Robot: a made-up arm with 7 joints. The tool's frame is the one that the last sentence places.
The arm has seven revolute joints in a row. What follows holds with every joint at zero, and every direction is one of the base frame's.
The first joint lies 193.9 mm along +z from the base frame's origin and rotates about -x.
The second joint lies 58 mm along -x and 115.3 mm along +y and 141.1 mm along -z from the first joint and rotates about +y.
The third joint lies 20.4 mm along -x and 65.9 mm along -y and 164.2 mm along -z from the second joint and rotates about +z.
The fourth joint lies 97.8 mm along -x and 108.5 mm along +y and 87 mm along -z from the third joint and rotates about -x.
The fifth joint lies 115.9 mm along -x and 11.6 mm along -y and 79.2 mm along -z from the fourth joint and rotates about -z.
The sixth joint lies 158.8 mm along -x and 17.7 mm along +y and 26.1 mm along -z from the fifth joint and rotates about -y.
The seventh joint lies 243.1 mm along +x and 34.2 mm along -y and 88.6 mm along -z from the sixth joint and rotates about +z.
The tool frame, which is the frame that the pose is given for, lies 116 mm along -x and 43.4 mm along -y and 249.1 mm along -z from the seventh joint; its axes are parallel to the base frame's.
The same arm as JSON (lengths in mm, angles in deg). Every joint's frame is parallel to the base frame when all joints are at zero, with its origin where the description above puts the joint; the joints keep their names.
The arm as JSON. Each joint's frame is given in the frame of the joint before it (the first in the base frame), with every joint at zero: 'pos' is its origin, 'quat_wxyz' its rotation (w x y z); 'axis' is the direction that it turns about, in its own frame. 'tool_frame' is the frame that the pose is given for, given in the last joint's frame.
{
  "length_unit": "mm",
  "angle_unit": "deg",
  "joints": [
    {
      "joint": "joint 1",
      "pos": [
        0.0,
        0.0,
        193.9
      ],
      "quat_wxyz": [
        1.0,
        0.0,
        0.0,
        0.0
      ],
      "axis": [
        -1.0,
        0.0,
        0.0
      ]
    },
    {
      "joint": "joint 2",
      "pos": [
        -58.0,
        115.3,
        -141.1
      ],
      "quat_wxyz": [
        1.0,
        0.0,
        0.0,
        0.0
      ],
      "axis": [
        0.0,
        1.0,
        0.0
      ]
    },
    {
      "joint": "joint 3",
      "pos": [
        -20.4,
        -65.9,
        -164.2
      ],
      "quat_wxyz": [
        1.0,
        0.0,
        0.0,
        0.0
      ],
      "axis": [
        0.0,
        0.0,
        1.0
      ]
    },
    {
      "joint": "joint 4",
      "pos": [
        -97.8,
        108.5,
        -87.0
      ],
      "quat_wxyz": [
        1.0,
        0.0,
        0.0,
        0.0
      ],
      "axis": [
        -1.0,
        0.0,
        0.0
      ]
    },
    {
      "joint": "joint 5",
      "pos": [
        -115.9,
        -11.6,
        -79.2
      ],
      "quat_wxyz": [
        1.0,
        0.0,
        0.0,
        0.0
      ],
      "axis": [
        0.0,
        0.0,
        -1.0
      ]
    },
    {
      "joint": "joint 6",
      "pos": [
        -158.8,
        17.7,
        -26.1
      ],
      "quat_wxyz": [
        1.0,
        0.0,
        0.0,
        0.0
      ],
      "axis": [
        0.0,
        -1.0,
        0.0
      ]
    },
    {
      "joint": "joint 7",
      "pos": [
        243.1,
        -34.2,
        -88.6
      ],
      "quat_wxyz": [
        1.0,
        0.0,
        0.0,
        0.0
      ],
      "axis": [
        0.0,
        0.0,
        1.0
      ]
    }
  ],
  "tool_frame": {
    "pos": [
      -116.0,
      -43.4,
      -249.1
    ],
    "quat_wxyz": [
      1.0,
      0.0,
      0.0,
      0.0
    ]
  }
}

